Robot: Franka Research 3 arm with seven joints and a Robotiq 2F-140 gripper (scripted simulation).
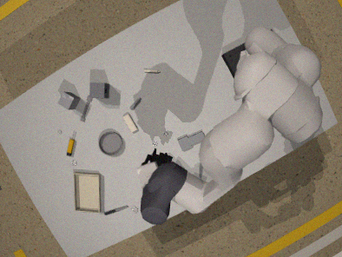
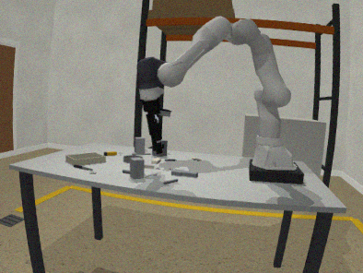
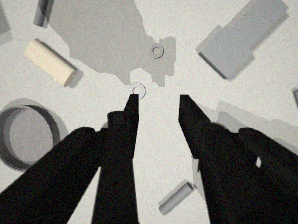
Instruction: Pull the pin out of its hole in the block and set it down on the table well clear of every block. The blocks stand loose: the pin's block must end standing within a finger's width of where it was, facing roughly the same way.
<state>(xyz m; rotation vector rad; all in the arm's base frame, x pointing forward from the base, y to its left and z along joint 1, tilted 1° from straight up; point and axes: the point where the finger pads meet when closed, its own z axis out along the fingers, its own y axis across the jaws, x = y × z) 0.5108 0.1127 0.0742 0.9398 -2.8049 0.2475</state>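
Now: hand 1 cm short of the cream pin, 11 cm to the right of it and 8 cm above it. Also, from my hand: cream cylinder 5 cm ahead, 17 cm to the right, 11 cm below; short grey pin 10 cm ahead, 10 cm to the left, 11 cm below; grey block 4 cm ahead, 14 cm to the left, 8 cm below.
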